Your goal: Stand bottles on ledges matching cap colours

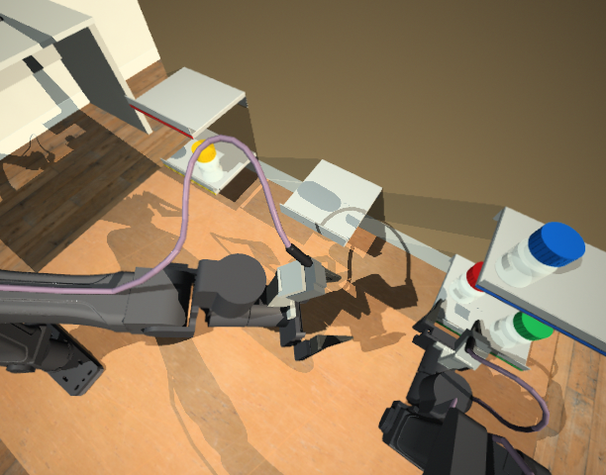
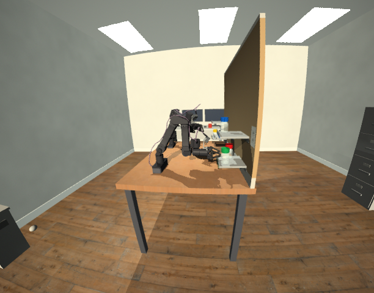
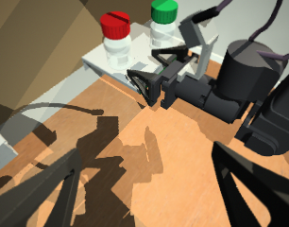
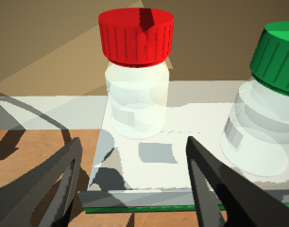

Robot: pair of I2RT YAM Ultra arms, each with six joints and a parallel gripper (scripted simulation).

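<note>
Now: the red-capped bottle 7 cm ahead of my right hand, 1 cm to the right of it and 1 cm above it. The rest, counted from my right hand: green-capped bottle: 11 cm to the right, 2 cm ahead, 1 cm above; blue-capped bottle: 20 cm above, 3 cm ahead; brown wall: 32 cm above, 31 cm to the left, 20 cm ahead.
</note>
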